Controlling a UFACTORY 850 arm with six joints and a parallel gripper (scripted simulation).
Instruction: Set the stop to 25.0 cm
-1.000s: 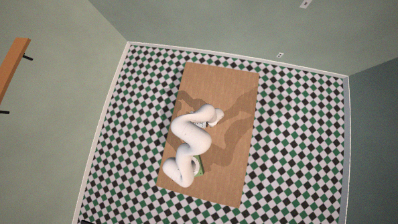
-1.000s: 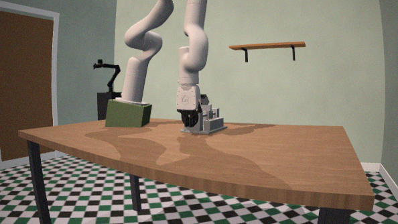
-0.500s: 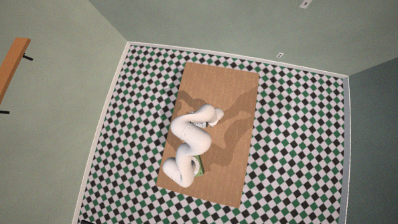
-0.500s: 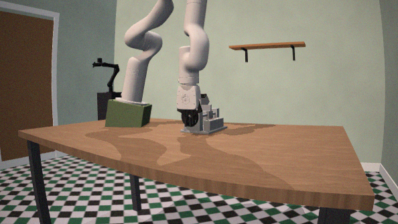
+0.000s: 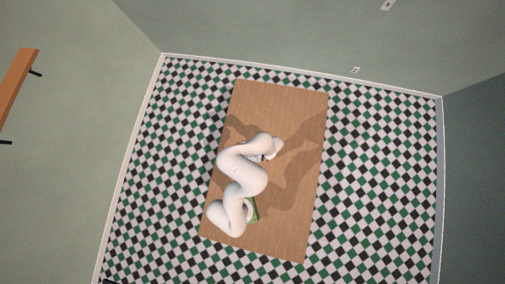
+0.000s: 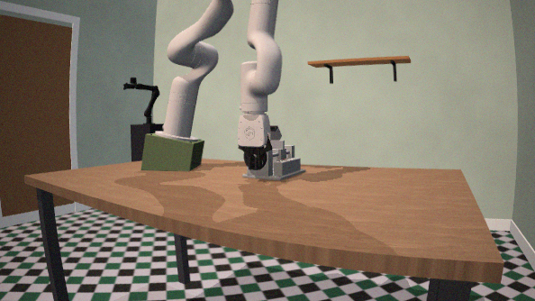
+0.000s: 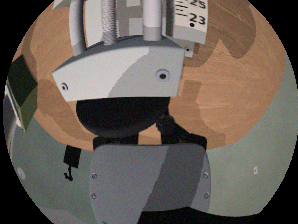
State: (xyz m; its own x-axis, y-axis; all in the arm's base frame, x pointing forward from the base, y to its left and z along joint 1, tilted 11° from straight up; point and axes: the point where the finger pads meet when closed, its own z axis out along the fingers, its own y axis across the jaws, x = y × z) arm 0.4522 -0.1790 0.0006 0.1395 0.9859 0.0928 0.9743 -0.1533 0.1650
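The handwheel lies 2 cm to the left of my hand.
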